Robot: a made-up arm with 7 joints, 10 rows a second.
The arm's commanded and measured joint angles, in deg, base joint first. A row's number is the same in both.
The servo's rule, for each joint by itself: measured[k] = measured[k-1] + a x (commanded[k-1-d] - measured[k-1]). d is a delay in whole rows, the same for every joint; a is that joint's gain. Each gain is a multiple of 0.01, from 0.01 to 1. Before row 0 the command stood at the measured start. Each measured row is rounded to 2 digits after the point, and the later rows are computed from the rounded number. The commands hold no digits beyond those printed.
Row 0, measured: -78.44 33.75 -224.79 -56.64 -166.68 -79.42 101.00
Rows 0 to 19, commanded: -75.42 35.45 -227.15 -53.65 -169.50 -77.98 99.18; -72.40 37.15 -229.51 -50.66 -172.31 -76.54 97.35; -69.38 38.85 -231.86 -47.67 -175.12 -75.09 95.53; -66.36 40.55 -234.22 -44.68 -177.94 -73.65 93.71; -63.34 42.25 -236.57 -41.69 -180.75 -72.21 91.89; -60.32 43.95 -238.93 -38.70 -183.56 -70.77 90.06; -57.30 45.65 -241.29 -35.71 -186.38 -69.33 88.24; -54.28 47.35 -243.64 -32.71 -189.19 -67.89 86.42; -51.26 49.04 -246.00 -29.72 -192.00 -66.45 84.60; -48.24 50.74 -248.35 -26.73 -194.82 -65.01 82.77; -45.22 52.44 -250.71 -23.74 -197.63 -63.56 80.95; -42.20 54.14 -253.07 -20.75 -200.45 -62.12 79.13; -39.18 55.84 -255.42 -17.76 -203.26 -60.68 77.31; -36.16 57.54 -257.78 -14.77 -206.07 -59.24 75.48; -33.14 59.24 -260.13 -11.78 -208.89 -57.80 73.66; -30.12 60.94 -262.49 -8.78 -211.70 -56.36 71.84; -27.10 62.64 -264.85 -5.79 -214.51 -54.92 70.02; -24.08 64.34 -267.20 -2.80 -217.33 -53.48 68.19; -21.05 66.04 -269.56 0.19 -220.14 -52.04 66.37; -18.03 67.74 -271.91 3.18 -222.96 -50.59 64.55
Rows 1 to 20, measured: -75.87 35.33 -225.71 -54.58 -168.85 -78.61 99.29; -72.92 37.02 -227.19 -51.88 -171.51 -77.45 97.47; -69.91 38.72 -229.01 -48.98 -174.29 -76.13 95.65; -66.89 40.42 -231.04 -46.01 -177.10 -74.74 93.83; -63.87 42.12 -233.20 -43.03 -179.91 -73.32 92.01; -60.85 43.82 -235.43 -40.04 -182.72 -71.89 90.18; -57.83 45.52 -237.72 -37.05 -185.54 -70.46 88.36; -54.81 47.22 -240.03 -34.06 -188.35 -69.02 86.54; -51.79 48.91 -242.36 -31.07 -191.16 -67.58 84.72; -48.77 50.61 -244.70 -28.08 -193.98 -66.14 82.89; -45.75 52.31 -247.04 -25.09 -196.79 -64.70 81.07; -42.73 54.01 -249.39 -22.10 -199.61 -63.26 79.25; -39.71 55.71 -251.74 -19.11 -202.42 -61.82 77.43; -36.69 57.41 -254.10 -16.12 -205.23 -60.38 75.60; -33.67 59.11 -256.45 -13.13 -208.05 -58.94 73.78; -30.65 60.81 -258.81 -10.13 -210.86 -57.50 71.96; -27.63 62.51 -261.17 -7.14 -213.67 -56.06 70.14; -24.61 64.21 -263.52 -4.15 -216.49 -54.62 68.31; -21.58 65.91 -265.88 -1.16 -219.30 -53.18 66.49; -18.56 67.61 -268.23 1.83 -222.12 -51.73 64.67
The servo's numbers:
d 0
a 0.85 0.93 0.39 0.69 0.77 0.56 0.94

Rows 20 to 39, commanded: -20.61 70.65 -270.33 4.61 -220.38 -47.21 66.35; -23.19 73.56 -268.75 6.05 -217.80 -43.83 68.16; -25.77 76.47 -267.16 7.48 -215.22 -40.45 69.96; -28.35 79.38 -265.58 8.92 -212.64 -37.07 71.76; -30.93 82.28 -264.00 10.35 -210.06 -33.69 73.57; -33.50 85.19 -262.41 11.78 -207.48 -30.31 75.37; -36.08 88.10 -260.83 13.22 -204.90 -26.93 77.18; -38.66 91.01 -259.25 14.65 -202.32 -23.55 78.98; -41.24 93.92 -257.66 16.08 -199.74 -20.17 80.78; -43.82 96.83 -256.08 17.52 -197.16 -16.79 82.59; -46.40 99.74 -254.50 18.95 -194.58 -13.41 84.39; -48.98 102.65 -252.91 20.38 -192.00 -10.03 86.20; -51.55 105.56 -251.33 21.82 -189.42 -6.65 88.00; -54.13 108.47 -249.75 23.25 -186.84 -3.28 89.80; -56.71 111.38 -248.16 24.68 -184.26 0.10 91.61; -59.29 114.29 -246.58 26.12 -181.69 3.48 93.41; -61.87 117.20 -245.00 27.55 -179.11 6.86 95.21; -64.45 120.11 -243.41 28.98 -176.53 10.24 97.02; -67.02 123.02 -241.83 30.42 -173.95 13.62 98.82; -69.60 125.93 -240.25 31.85 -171.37 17.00 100.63
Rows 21 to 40, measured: -20.30 70.44 -269.05 3.75 -220.78 -49.20 66.25; -22.76 73.34 -268.93 5.34 -218.49 -46.19 68.05; -25.32 76.25 -268.24 6.82 -215.97 -42.98 69.85; -27.90 79.16 -267.20 8.27 -213.41 -39.67 71.65; -30.48 82.06 -265.95 9.71 -210.83 -36.32 73.45; -33.05 84.97 -264.57 11.14 -208.25 -32.95 75.25; -35.63 87.88 -263.11 12.58 -205.67 -29.58 77.06; -38.21 90.79 -261.60 14.01 -203.09 -26.20 78.86; -40.79 93.70 -260.06 15.44 -200.51 -22.82 80.66; -43.37 96.61 -258.51 16.88 -197.93 -19.44 82.47; -45.95 99.52 -256.95 18.31 -195.35 -16.06 84.27; -48.53 102.43 -255.37 19.74 -192.77 -12.68 86.08; -51.10 105.34 -253.79 21.18 -190.19 -9.30 87.88; -53.68 108.25 -252.21 22.61 -187.61 -5.93 89.68; -56.26 111.16 -250.63 24.04 -185.03 -2.55 91.49; -58.84 114.07 -249.05 25.48 -182.46 0.83 93.29; -61.42 116.98 -247.47 26.91 -179.88 4.21 95.09; -64.00 119.89 -245.89 28.34 -177.30 7.59 96.90; -66.57 122.80 -244.31 29.78 -174.72 10.97 98.70; -69.15 125.71 -242.73 31.21 -172.14 14.35 100.51
